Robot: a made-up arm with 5 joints.
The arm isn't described. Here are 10 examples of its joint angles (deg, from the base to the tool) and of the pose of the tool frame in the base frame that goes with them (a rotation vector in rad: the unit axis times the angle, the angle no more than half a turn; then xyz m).
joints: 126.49 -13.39 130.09 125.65 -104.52
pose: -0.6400 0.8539 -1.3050 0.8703 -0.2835 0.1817
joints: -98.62 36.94 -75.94 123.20 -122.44
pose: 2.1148 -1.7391 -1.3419 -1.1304 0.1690 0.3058
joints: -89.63 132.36 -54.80 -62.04 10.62
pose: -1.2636 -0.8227 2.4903 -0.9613 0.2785 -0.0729
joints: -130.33 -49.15 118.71 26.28 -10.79
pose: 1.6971 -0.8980 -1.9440 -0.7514 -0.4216 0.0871
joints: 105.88 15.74 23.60 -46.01 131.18
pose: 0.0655 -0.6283 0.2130 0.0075 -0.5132 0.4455
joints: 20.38 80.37 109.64 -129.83 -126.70
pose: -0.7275 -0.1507 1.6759 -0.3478 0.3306 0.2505
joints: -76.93 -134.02 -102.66 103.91 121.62
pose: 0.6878 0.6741 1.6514 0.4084 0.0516 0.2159
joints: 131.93 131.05 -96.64 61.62 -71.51
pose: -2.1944 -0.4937 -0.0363 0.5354 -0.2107 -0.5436
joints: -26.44 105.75 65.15 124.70 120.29
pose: 0.3735 -2.5875 0.8969 0.0580 -0.0108 -0.2002
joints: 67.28 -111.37 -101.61 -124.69 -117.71
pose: 2.4574 -1.3540 0.8641 -0.0852 -0.5175 -0.1825
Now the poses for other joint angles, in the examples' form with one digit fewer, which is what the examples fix.
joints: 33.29 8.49 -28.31 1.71 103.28
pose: -0.558 -0.022 1.221 0.483 0.294 0.796
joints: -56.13 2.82 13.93 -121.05 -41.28
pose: 1.246 1.625 -0.097 0.240 0.530 -0.082
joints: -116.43 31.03 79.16 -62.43 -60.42
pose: -0.900 0.461 -0.128 -0.006 0.308 0.030
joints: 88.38 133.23 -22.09 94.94 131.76
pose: -0.349 -2.291 0.227 0.168 -0.414 -0.374
